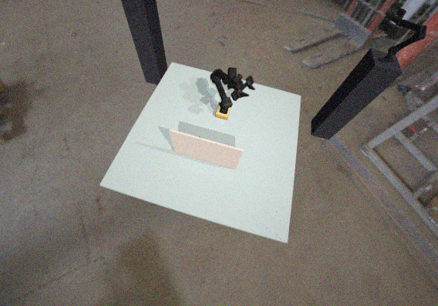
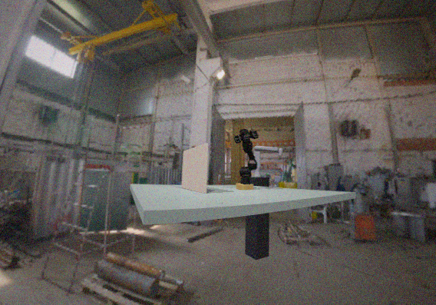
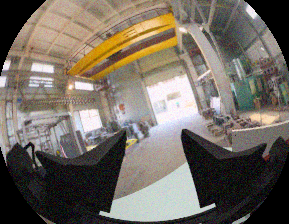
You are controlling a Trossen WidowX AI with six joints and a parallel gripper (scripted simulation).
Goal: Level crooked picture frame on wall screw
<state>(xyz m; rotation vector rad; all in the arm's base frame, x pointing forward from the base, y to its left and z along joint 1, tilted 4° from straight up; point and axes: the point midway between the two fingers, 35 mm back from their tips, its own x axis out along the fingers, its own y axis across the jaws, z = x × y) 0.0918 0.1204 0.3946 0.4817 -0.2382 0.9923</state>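
The picture frame lies 32 cm ahead of my gripper tip, 21 cm to the right of it and 28 cm below it. Round my gripper tip: wall panel 33 cm ahead, 20 cm to the right, 29 cm below.
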